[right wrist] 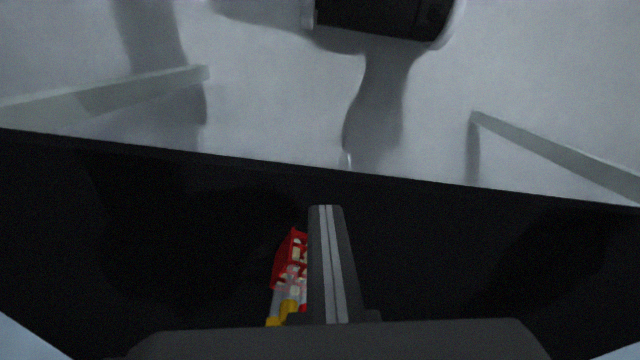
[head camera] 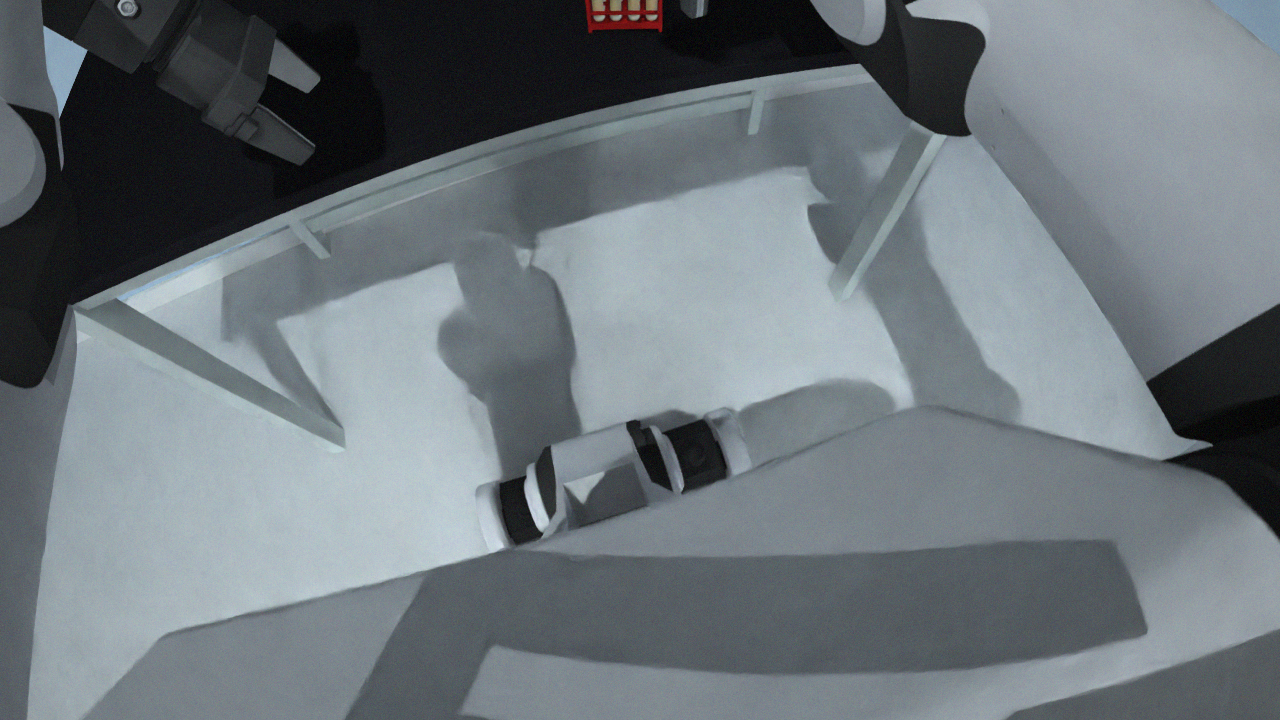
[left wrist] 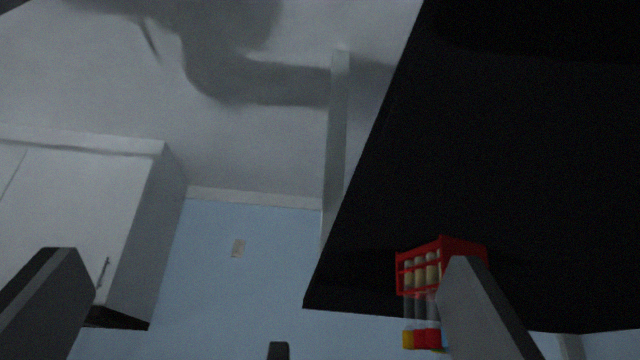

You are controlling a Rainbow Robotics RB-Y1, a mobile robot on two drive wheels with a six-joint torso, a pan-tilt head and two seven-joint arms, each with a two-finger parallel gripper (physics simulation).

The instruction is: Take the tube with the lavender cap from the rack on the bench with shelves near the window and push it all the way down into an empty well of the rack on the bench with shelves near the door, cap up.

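Seen in the pictures: left gripper, between the fingertips: (head camera: 311, 117) (left wrist: 272, 272); right gripper, between the fingertips: (right wrist: 324, 216) (head camera: 694, 12) (left wrist: 279, 342); robot's base, origin of its link: (right wrist: 371, 12).
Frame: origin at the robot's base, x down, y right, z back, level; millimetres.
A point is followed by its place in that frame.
A red rack (head camera: 624, 25) @(x -925, y 185, z -380 mm) (left wrist: 462, 243) @(x -919, y 154, z -425 mm) (right wrist: 285, 257) @(x -959, y 232, z -375 mm) holding several tubes stands on the black bench top (head camera: 465, 107) @(x -914, y -23, z -318 mm) (left wrist: 450, 150) @(x -914, y -27, z -335 mm) (right wrist: 425, 250) @(x -914, y 10, z -395 mm). Yellow caps (right wrist: 288, 306) @(x -1021, y 222, z -369 mm) and red caps show in the right wrist view; a yellow cap (left wrist: 408, 339) @(x -1024, y 213, z -373 mm) and red caps (left wrist: 426, 338) @(x -1024, y 180, z -383 mm) also show in the left wrist view. A lavender cap cannot be made out in any view. My right gripper (right wrist: 324, 216) @(x -1039, y 207, z -221 mm) is shut with nothing between its fingers, above the bench, and hides part of the rack. My left gripper (head camera: 308, 119) @(x -1044, y -145, z -221 mm) (left wrist: 272, 272) @(x -1044, y -145, z -221 mm) is open and empty, to the left of the rack in the head view.
Pale bench frame bars (head camera: 223, 379) @(x -507, y -663, z -340 mm) (left wrist: 337, 125) @(x -345, y 721, z -326 mm) run below the bench top's edge. My wheeled base (head camera: 595, 456) stands on the light floor (head camera: 680, 295) @(x 0, y 319, z -451 mm). A white cabinet (left wrist: 85, 195) @(x -384, y 1444, z 783 mm) stands near the blue wall (left wrist: 210, 290) @(x -667, y 2049, z 242 mm), which carries a small plate (left wrist: 238, 248) @(x -400, y 2043, z 122 mm).
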